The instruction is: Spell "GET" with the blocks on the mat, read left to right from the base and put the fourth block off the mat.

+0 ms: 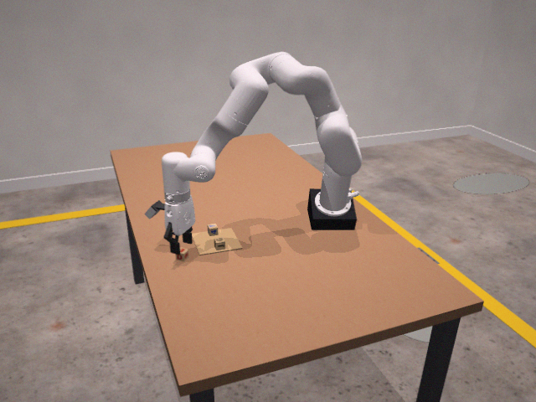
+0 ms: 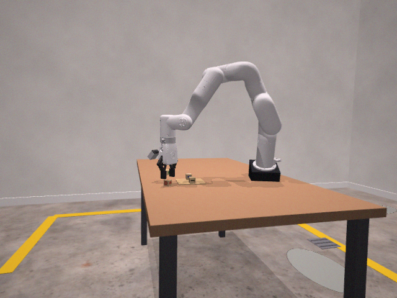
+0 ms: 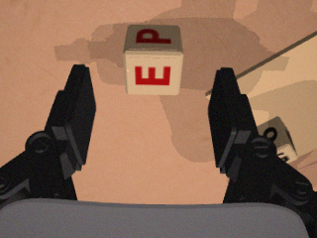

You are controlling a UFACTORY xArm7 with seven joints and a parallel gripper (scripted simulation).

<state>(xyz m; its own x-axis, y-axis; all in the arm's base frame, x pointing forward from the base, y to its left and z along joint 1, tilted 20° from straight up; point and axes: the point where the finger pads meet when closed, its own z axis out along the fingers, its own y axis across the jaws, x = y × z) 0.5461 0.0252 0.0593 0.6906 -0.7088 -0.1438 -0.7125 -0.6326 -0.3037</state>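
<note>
My gripper is now 40 mm above the red-lettered block. Also, from my hand: green-lettered block: 40 mm behind, 300 mm to the right, 40 mm below; black-lettered block: 130 mm behind, 20 mm to the right, 40 mm below; tan mat: 130 mm behind, 60 mm to the right, 50 mm below.
</note>
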